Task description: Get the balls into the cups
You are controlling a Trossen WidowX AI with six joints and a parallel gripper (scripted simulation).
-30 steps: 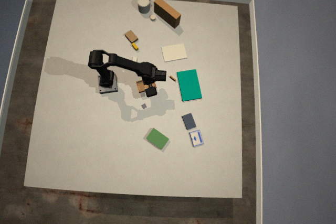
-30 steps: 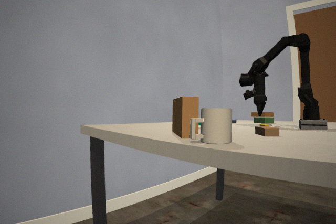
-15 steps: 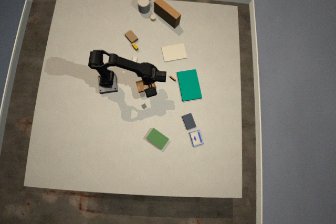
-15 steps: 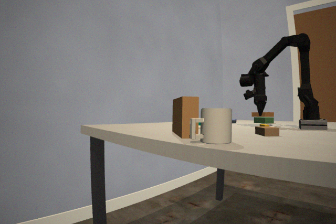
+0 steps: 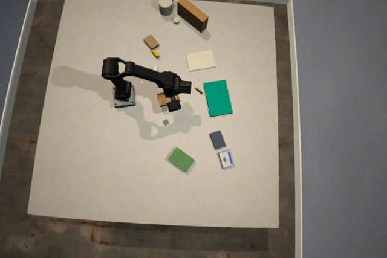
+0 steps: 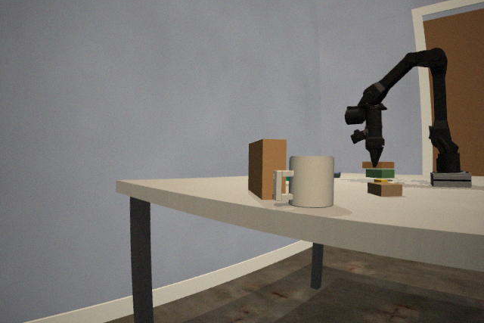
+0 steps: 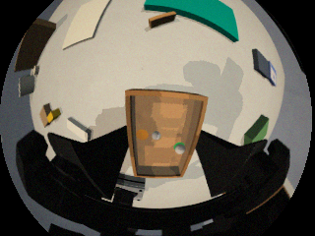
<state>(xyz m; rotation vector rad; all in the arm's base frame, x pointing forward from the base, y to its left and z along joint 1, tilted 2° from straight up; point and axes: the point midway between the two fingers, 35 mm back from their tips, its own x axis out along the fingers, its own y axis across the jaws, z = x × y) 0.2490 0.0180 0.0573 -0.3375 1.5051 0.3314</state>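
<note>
My gripper is now 10 mm past the wooden puzzle, 10 mm to the left of it and 30 mm above it. The rest, counted from my hand: yellow block (120 mm behind, 250 mm to the left, 70 mm below); then teal board (250 mm ahead, 50 mm to the left, 80 mm below); then grey square (10 mm behind, 130 mm to the right, 90 mm below).
</note>
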